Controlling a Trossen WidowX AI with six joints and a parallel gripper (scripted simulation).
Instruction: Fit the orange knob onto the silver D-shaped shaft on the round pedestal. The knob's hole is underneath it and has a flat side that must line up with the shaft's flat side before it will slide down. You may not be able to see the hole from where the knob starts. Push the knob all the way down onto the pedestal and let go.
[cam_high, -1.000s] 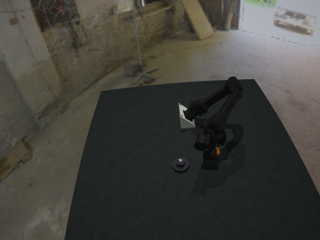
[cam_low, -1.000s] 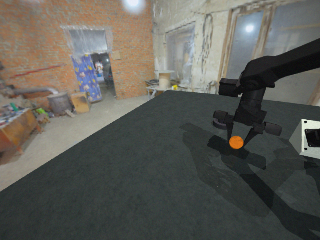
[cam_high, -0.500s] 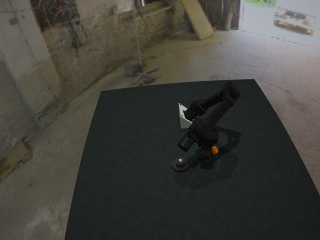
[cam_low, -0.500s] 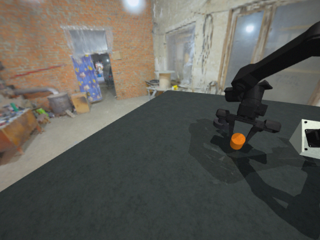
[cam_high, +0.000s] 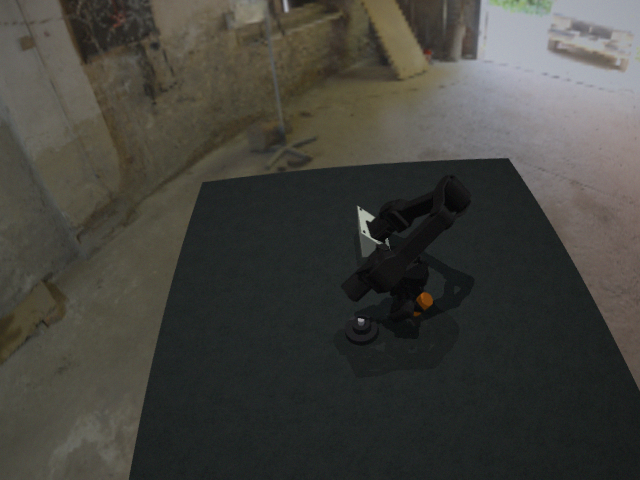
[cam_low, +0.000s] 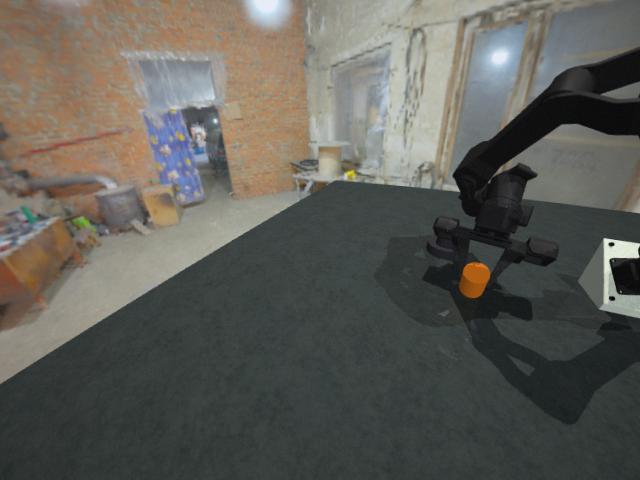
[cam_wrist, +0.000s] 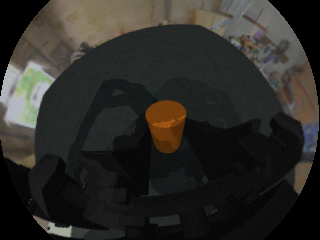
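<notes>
Now: the round pedestal 170 mm to the right of my gripper tip and 20 mm ahead of it. The rest, counted from my gripper tip: orange knob 10 mm above.
</notes>
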